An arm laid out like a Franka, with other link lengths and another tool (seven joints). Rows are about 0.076 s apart.
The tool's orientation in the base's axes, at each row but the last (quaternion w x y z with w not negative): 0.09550, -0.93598, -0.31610, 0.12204; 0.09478, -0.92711, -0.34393, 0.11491; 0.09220, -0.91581, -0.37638, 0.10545; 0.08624, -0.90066, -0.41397, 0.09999
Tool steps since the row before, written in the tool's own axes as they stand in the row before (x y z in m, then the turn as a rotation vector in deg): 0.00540, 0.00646, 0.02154, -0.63, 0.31, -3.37; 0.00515, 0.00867, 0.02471, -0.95, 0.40, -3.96; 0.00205, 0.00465, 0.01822, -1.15, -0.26, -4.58; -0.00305, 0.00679, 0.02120, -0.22, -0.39, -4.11
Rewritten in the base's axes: 0.00161, 0.00046, -0.02307, 0.66, -0.97, 3.23; 0.00226, -0.00068, -0.02658, 0.65, -1.31, 3.82; -0.00024, -0.00017, -0.01891, 0.23, -1.04, 4.61; -0.00233, -0.00515, -0.02175, 0.61, -0.22, 4.08
